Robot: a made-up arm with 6 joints.
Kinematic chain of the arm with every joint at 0, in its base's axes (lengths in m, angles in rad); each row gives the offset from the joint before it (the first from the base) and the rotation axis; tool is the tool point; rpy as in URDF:
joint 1: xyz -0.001 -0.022 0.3 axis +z
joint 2: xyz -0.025 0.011 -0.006 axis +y
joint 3: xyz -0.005 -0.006 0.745 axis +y
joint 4: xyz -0.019 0 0.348 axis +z
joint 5: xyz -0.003 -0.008 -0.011 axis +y
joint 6: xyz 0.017 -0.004 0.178 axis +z
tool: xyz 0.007 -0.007 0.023 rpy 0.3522 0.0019 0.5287
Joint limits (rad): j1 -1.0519..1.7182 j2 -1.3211..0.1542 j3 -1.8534..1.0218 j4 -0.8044..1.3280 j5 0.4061..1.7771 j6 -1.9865..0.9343
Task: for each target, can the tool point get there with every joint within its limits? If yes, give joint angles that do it. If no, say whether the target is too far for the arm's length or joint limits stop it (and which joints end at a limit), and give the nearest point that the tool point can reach.
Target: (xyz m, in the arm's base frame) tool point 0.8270 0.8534 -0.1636
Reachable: no: joint limits stop it (at a limit: joint 1, joint 2, joint 3, joint 4, joint 6) | nearest point -0.2208 0.7418 0.0764 | short by 1.081 m
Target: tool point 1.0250 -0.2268 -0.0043
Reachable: no: joint limits stop it (at a limit: joint 1, joint 2, joint 3, joint 4) | nearest point 0.2656 -0.8225 0.0703 | short by 0.968 m
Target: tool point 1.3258 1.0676 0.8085
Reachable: no: too far | nearest point 0.4495 0.3480 1.1260 | short by 1.178 m
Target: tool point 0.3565 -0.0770 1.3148
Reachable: yes | joints -0.3296 -0.0135 0.7188 0.4969 0.7460 0.3748
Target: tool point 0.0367 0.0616 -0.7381
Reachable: no: joint limits stop it (at a limit: joint 1, joint 2, joint 3, joint 4, joint 5, joint 6) | nearest point -0.3001 0.6677 -0.0456 | short by 0.980 m
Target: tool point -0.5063 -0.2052 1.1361
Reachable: yes | joints 0.4800 -0.1275 -1.5925 0.4274 1.1862 0.4070
